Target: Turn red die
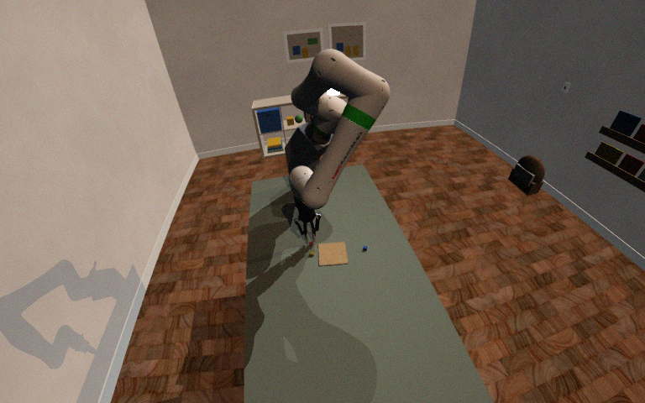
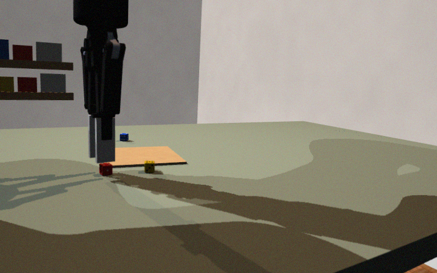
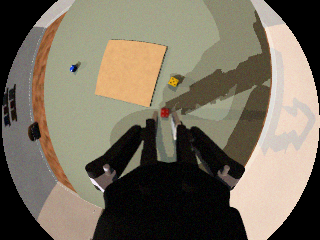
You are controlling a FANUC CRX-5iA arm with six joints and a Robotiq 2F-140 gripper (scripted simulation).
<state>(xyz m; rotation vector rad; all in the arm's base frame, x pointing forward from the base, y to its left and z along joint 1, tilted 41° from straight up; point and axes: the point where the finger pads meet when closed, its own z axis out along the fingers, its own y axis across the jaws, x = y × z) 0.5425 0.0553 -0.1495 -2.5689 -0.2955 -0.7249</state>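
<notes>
Now: the red die 10 mm ahead of my hand and 50 mm below it. From my hand the other things lie so: blue die 30 mm ahead, 280 mm to the left, 50 mm below; then tan mat 60 mm ahead, 120 mm to the left, 50 mm below; then yellow die 70 mm ahead, 10 mm to the left, 50 mm below.
</notes>
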